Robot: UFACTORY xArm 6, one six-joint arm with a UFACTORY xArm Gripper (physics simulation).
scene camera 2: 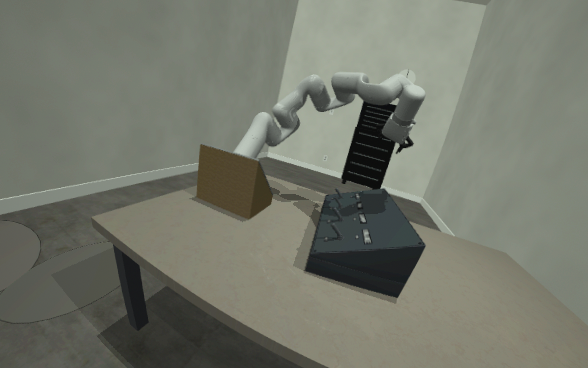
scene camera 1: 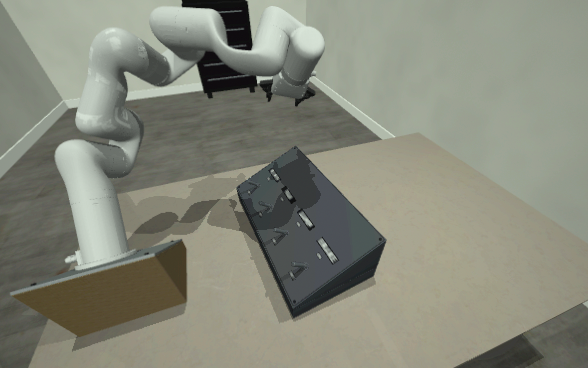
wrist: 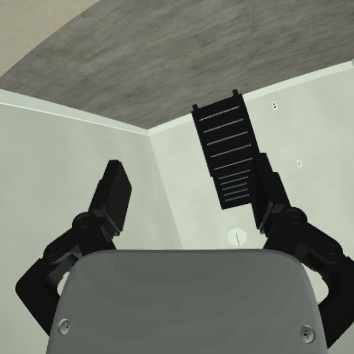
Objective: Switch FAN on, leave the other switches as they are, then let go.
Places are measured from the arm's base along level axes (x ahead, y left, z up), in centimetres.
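Where they show: gripper, fingertip midpoint: [scene camera 2: 388,146] [scene camera 1: 282,100] [wrist: 186,170]; arm's base at its link origin: [scene camera 2: 235,169] [scene camera 1: 108,261].
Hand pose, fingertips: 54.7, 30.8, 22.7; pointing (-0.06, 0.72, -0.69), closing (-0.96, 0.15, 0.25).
Note:
Things, the pixels of their centre, and the offset from my fingertips, as dx, dy, dz. "spot": a spot on its surface instead. Level surfaces: height alone.
- dark sloped switch box at the middle of its body: [scene camera 1: 297,218] [scene camera 2: 357,225] -3.1, -25.7, -29.5
- nearest lever at a spot on its surface: [scene camera 1: 299,269] [scene camera 2: 334,238] spot: -8.6, -44.7, -27.3
- nearest label at the middle of its body: [scene camera 1: 327,250] [scene camera 2: 366,236] -0.6, -43.5, -23.8
- table at its surface level: dz -35.6
A dark sloped switch box [scene camera 1: 345,225] [scene camera 2: 360,267] stands on the table. Several toggle levers in a row, among them the nearest lever [scene camera 1: 299,269] [scene camera 2: 335,232], stick up along its lower side. Each has a pale label beside it, such as the nearest label [scene camera 1: 327,250] [scene camera 2: 367,236]. The label text is too small to read, so I cannot tell which switch is FAN or how each is set. My gripper [scene camera 1: 283,101] [scene camera 2: 404,149] [wrist: 186,170] is open and empty, high above and beyond the far end of the box. The switch box does not show in the wrist view.
A brown wedge-shaped mount [scene camera 1: 135,290] [scene camera 2: 225,182] carries the arm's base on the table [scene camera 1: 450,200] [scene camera 2: 240,265]. A tall black cabinet [scene camera 1: 227,75] [scene camera 2: 367,155] [wrist: 225,145] stands on the floor beyond the table. The arm's shadow falls across the far part of the switch box.

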